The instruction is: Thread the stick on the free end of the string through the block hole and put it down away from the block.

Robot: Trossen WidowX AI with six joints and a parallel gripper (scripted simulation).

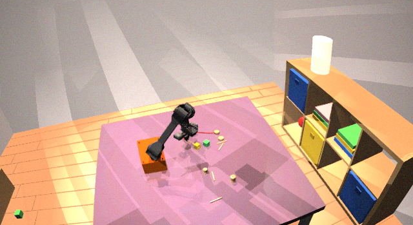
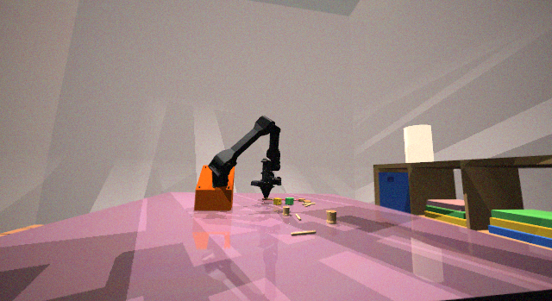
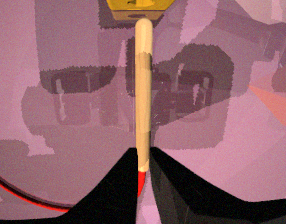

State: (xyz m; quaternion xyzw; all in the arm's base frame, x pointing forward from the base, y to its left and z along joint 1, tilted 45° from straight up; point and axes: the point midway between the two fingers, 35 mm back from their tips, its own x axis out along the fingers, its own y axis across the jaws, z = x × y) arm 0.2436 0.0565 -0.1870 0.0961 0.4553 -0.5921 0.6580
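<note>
My gripper tip is now 80 mm to the left of the yellow wooden block and 50 mm short of it. Round my gripper tip: green cube: 110 mm ahead, 80 mm to the right; thin wooden stick: 10 mm to the right, 10 mm ahead; round wooden button: 230 mm ahead, 20 mm to the left, 10 mm below.
</note>
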